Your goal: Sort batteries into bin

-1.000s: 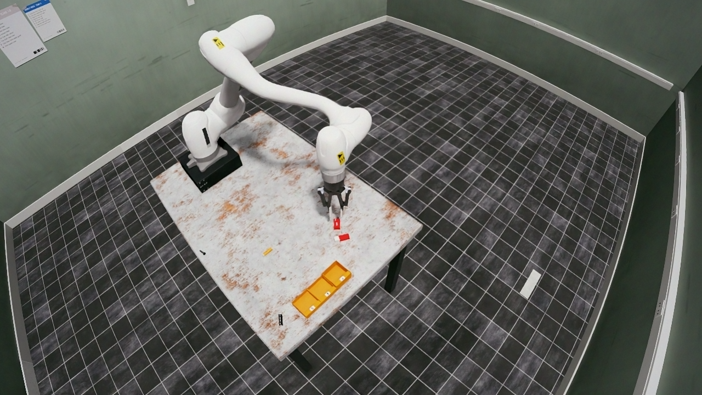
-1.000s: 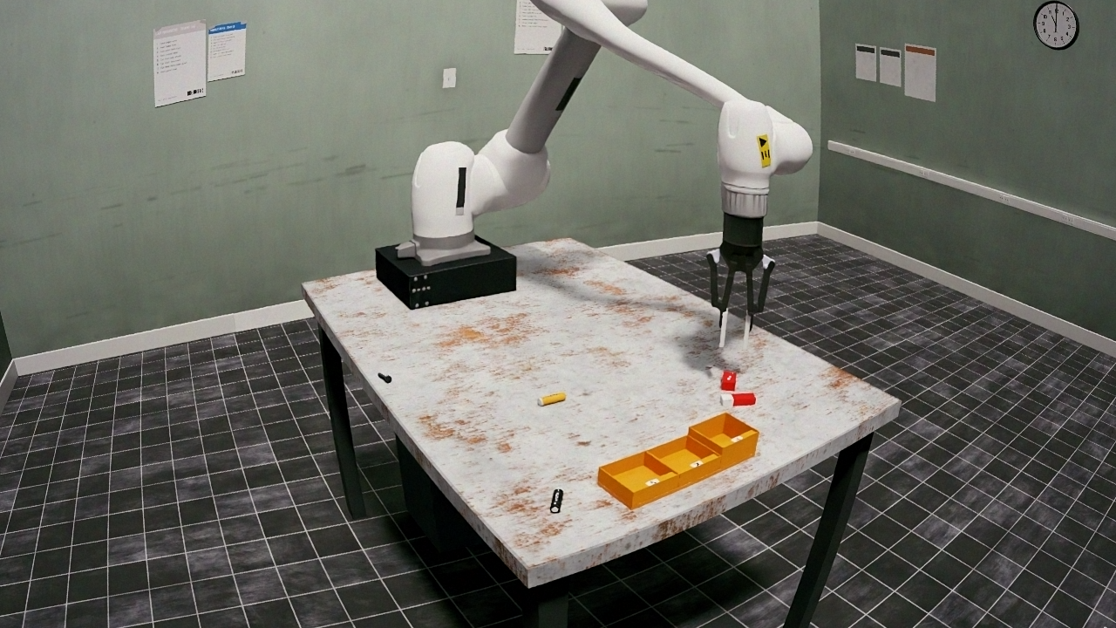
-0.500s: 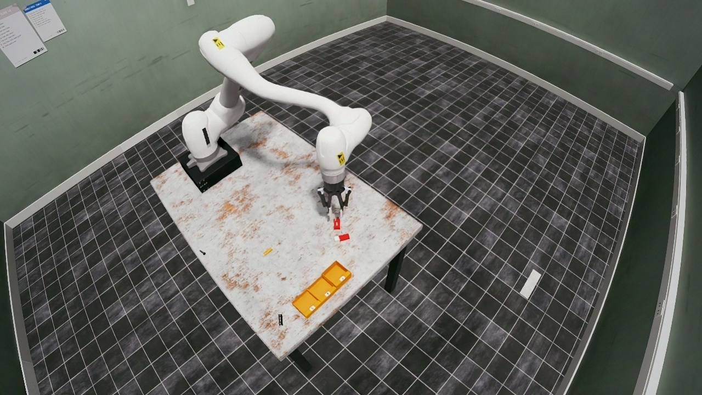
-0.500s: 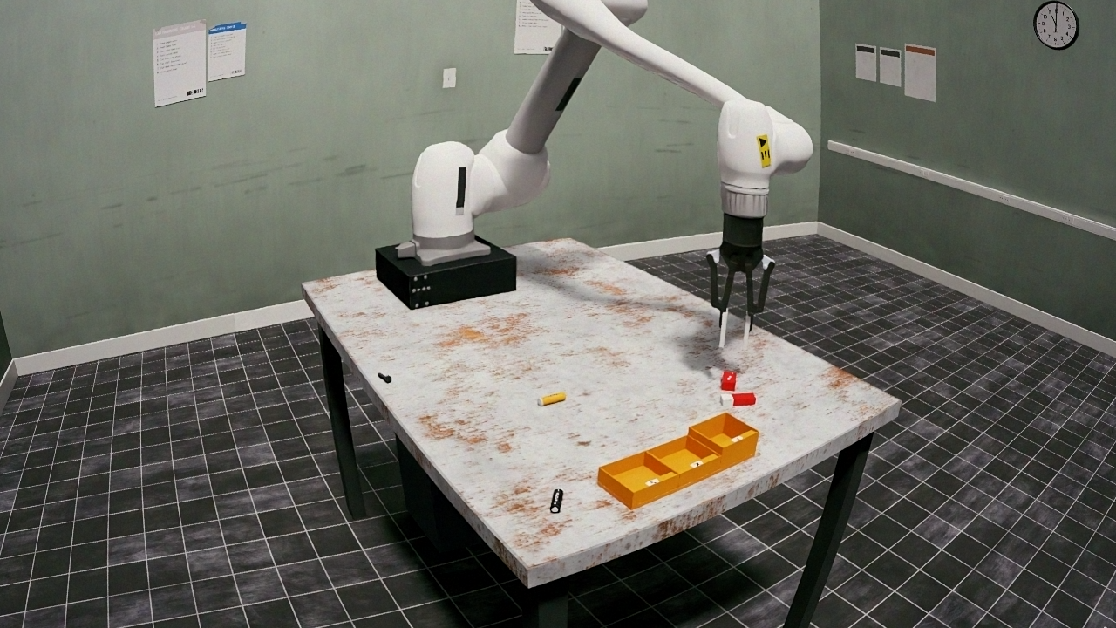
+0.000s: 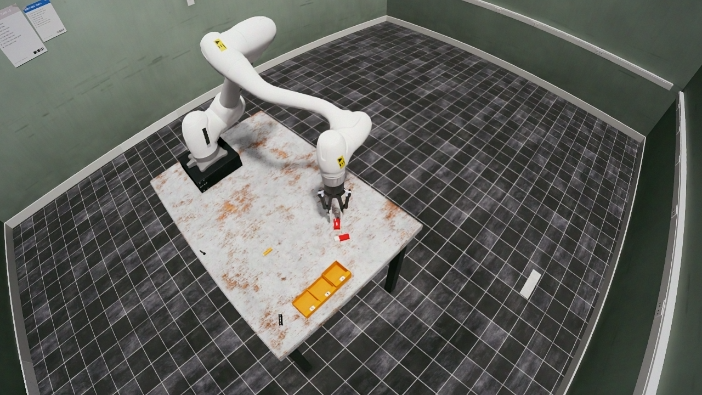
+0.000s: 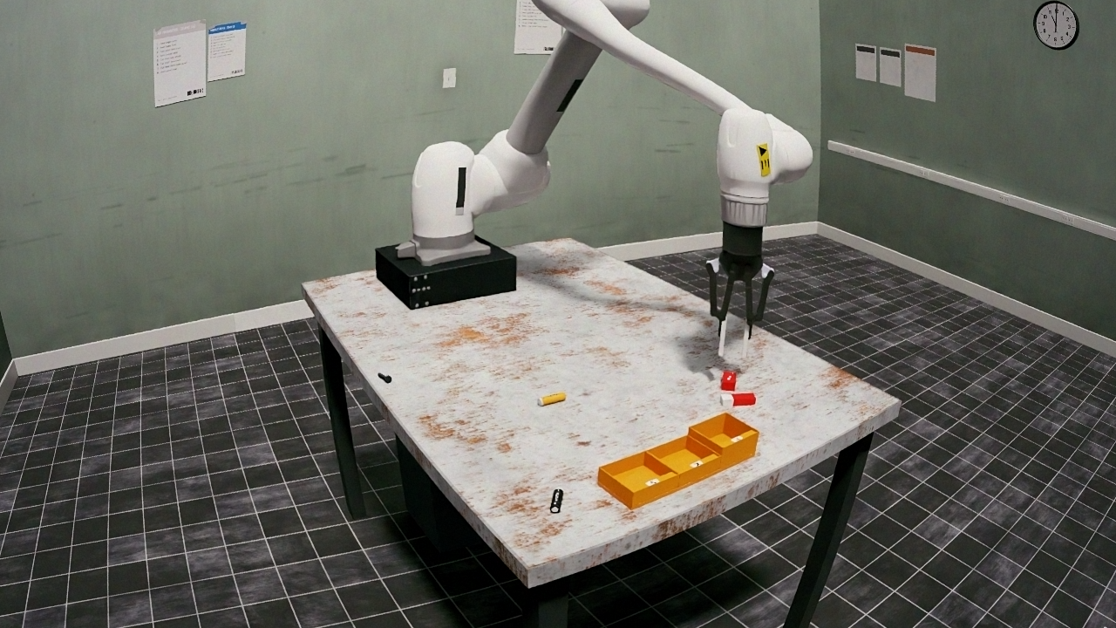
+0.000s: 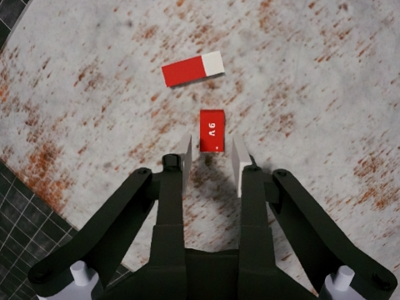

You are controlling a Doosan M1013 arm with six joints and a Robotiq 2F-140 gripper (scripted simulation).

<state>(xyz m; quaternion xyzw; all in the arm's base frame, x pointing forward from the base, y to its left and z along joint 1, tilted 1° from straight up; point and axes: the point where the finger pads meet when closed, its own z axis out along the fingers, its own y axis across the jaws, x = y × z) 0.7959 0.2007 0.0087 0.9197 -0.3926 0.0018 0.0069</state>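
Now: hand 90 mm above the red block battery, 10 mm to the right of it and 10 mm past it. The rest, counted from my hand: red cylinder (90 mm below, 60 mm ahead, 40 mm to the right); then black battery (470 mm to the right, 150 mm ahead, 90 mm below); then joined orange bins (270 mm to the right, 180 mm ahead, 70 mm below).
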